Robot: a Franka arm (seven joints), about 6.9 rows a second.
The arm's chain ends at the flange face. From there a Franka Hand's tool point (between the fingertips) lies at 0.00 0.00 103.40 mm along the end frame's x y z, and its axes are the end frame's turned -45 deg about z.
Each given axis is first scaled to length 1.
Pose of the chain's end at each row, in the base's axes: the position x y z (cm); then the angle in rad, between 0 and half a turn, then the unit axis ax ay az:
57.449 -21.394 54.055 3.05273 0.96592 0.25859 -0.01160
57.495 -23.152 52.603 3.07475 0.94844 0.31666 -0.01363
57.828 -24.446 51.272 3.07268 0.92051 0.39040 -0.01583
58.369 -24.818 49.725 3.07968 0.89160 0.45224 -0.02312
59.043 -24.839 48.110 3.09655 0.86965 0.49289 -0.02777
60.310 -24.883 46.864 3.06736 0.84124 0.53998 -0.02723
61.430 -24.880 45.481 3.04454 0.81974 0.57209 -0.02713
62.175 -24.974 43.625 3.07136 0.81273 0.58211 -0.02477
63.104 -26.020 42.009 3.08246 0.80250 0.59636 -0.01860
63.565 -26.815 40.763 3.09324 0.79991 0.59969 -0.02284
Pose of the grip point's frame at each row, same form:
57.455 -22.342 43.759 3.06837 0.79318 0.60835 -0.02772
57.447 -23.896 42.290 3.09027 0.75489 0.65536 -0.02538
57.805 -25.229 40.962 3.09004 0.70086 0.71276 -0.02781
58.232 -25.604 39.416 3.10209 0.65048 0.75880 -0.03320
58.773 -25.527 37.796 3.12123 0.61471 0.78801 -0.03427
60.251 -25.832 36.568 3.09385 0.57033 0.82047 -0.03935
61.544 -26.022 35.205 3.07269 0.53810 0.84175 -0.04362
62.182 -25.862 33.323 3.09566 0.52792 0.84852 -0.03632
63.160 -26.740 31.694 3.10120 0.51308 0.85787 -0.02850
63.487 -27.498 30.446 3.11440 0.50943 0.85998 -0.03035

